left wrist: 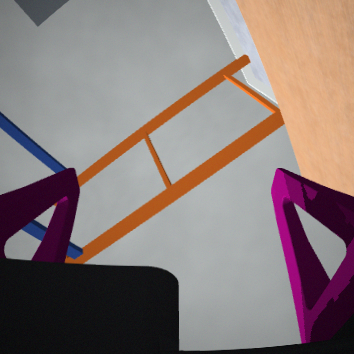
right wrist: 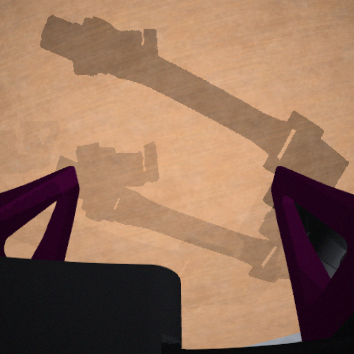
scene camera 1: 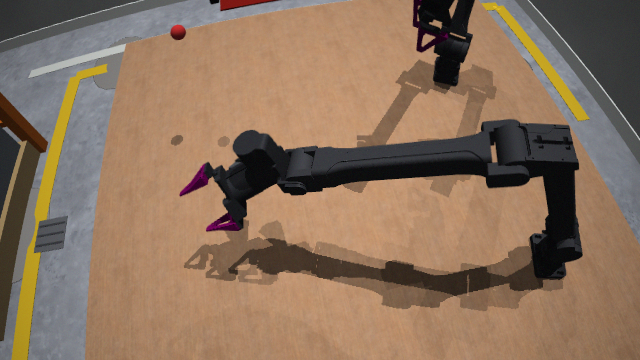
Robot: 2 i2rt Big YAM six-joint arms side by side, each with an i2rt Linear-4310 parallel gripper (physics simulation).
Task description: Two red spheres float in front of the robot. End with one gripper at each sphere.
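Pixels of known places: left gripper, between the fingertips: [left wrist: 174, 178] [scene camera 1: 193, 212]; right gripper, between the fingertips: [right wrist: 175, 176] [scene camera 1: 417, 38]; left arm's base, origin of its link: [scene camera 1: 546, 256]; right arm's base, origin of its link: [scene camera 1: 446, 72].
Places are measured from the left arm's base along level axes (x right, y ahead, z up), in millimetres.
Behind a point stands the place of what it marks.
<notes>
One red sphere [scene camera 1: 178, 32] @[z 361, x 375, y 991 mm] shows at the upper left in scene camera 1, against the table's far edge. The second sphere does not show there, and neither wrist view shows a sphere. My left gripper [scene camera 1: 194, 212] @[z 232, x -49, y 856 mm] [left wrist: 174, 178] @[z 232, x -49, y 856 mm] is wide open and empty, well below the sphere in the scene picture, with its magenta fingers apart. My right gripper [scene camera 1: 418, 38] @[z 343, x 390, y 404 mm] [right wrist: 175, 176] @[z 343, x 390, y 404 mm] is wide open and empty, far to the right of the sphere near the top of the scene picture. Its upper part is partly hidden and cut off by the picture's edge.
The wooden table [scene camera 1: 300, 310] @[z 0, x -176, y 636 mm] carries arm shadows and two small round shadows [scene camera 1: 177, 140] @[z 0, x 298, y 1097 mm] [scene camera 1: 223, 141] @[z 0, x 302, y 940 mm]. My left arm [scene camera 1: 410, 162] @[z 387, x 3, y 441 mm] stretches across the middle of the scene picture. My right arm [scene camera 1: 452, 50] @[z 145, x 609, y 249 mm] stands at the upper right. An orange frame [left wrist: 200, 169] lies beyond the table in the left wrist view.
</notes>
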